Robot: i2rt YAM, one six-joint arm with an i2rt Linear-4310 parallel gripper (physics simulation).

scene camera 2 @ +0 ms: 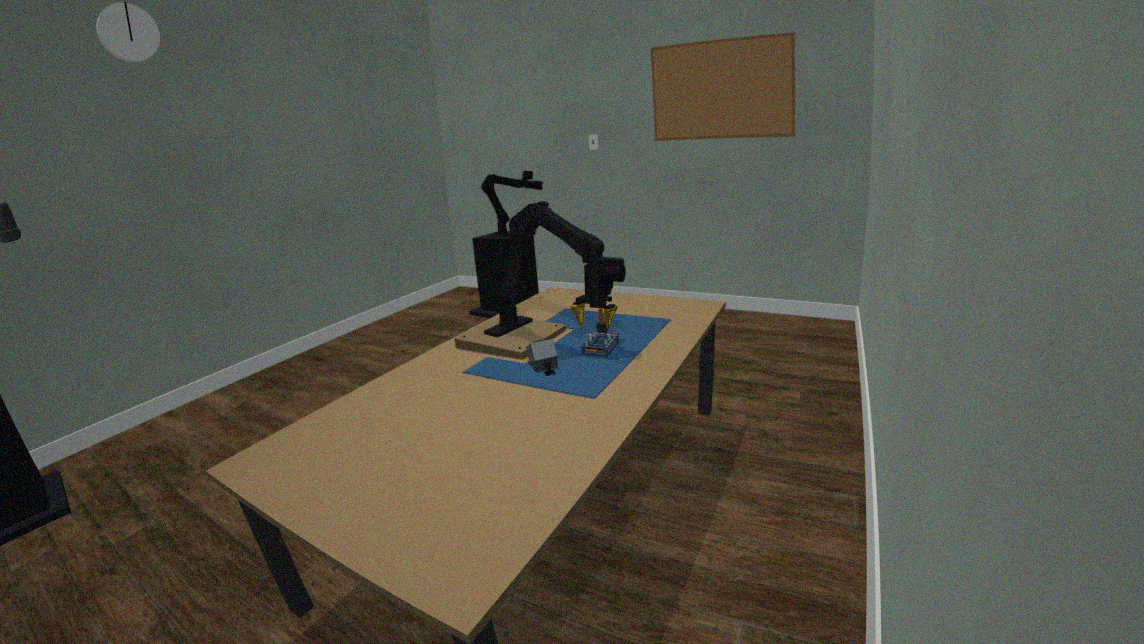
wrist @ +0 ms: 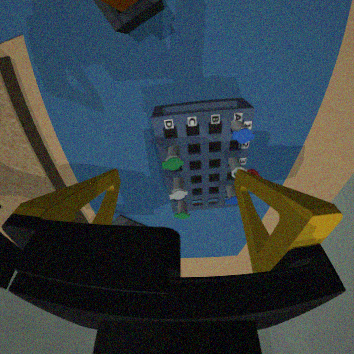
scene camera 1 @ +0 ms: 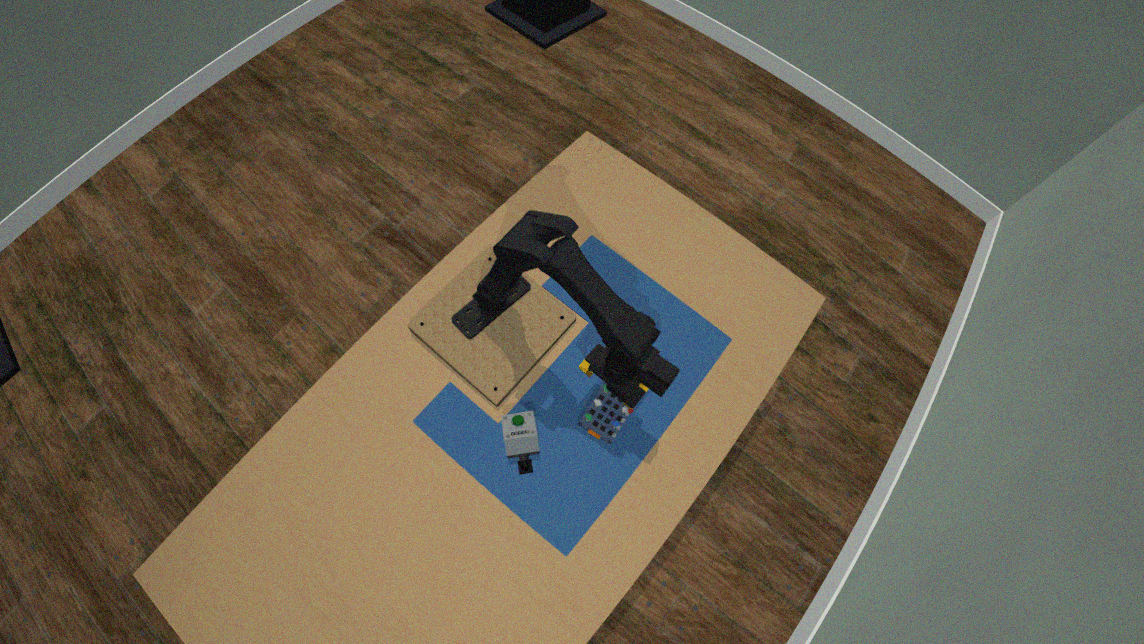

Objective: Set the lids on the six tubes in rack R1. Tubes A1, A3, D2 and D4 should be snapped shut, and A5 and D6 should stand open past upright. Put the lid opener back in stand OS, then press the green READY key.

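Seen in the pictures: gripper, fingertip midpoint: [scene camera 2: 594,327] [wrist: 176,175] [scene camera 1: 608,388]; arm's base at its link origin: [scene camera 2: 508,327] [scene camera 1: 491,303].
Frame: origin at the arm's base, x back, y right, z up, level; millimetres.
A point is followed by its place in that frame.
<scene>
My gripper [scene camera 1: 614,377] {x -339, y -38, z 34 mm} [scene camera 2: 594,326] {x -339, y -38, z 34 mm} [wrist: 176,175] {x -339, y -38, z 34 mm} is open and empty, pointing down above rack R1 [scene camera 2: 600,344] {x -391, y 15, z 3 mm} [wrist: 204,134] {x -362, y -59, z 3 mm}. In the wrist view, row D holds a green lid [wrist: 172,163] {x -336, y -40, z 23 mm} at D2, a white lid [wrist: 178,194] {x -345, y -2, z 23 mm} at D4 and a green lid [wrist: 182,216] {x -354, y 37, z 21 mm} at D6. Row A holds a blue lid [wrist: 243,135] {x -388, y -71, z 21 mm} at A1 and a blue lid [wrist: 231,200] {x -403, y 5, z 21 mm} at A5. At A3 a pale round top [wrist: 237,173] {x -397, y -28, z 15 mm} shows beside a red lid [wrist: 253,173] {x -406, y -41, z 29 mm}, partly behind a fingertip. Whether lids are snapped is unclear. The orange lid opener [wrist: 121,4] {x -295, y -149, z 9 mm} stands in dark stand OS [wrist: 134,19] {x -301, y -141, z -2 mm}. The green READY key [scene camera 1: 517,420] {x -255, y 153, z 44 mm} is unobstructed.
The grey key box [scene camera 1: 520,444] {x -295, y 184, z 38 mm} [scene camera 2: 542,355] {x -301, y 195, z 20 mm} stands beside the rack on the blue mat [scene camera 1: 560,512] {x -453, y 220, z -27 mm} [scene camera 2: 588,384] {x -472, y 218, z -27 mm}, with a small black part [scene camera 1: 525,464] {x -328, y 202, z -1 mm} at its foot. The arm's wooden base board [scene camera 1: 528,352] {x -148, y 20, z -6 mm} [scene camera 2: 480,344] {x -21, y 172, z 0 mm} lies behind it.
</scene>
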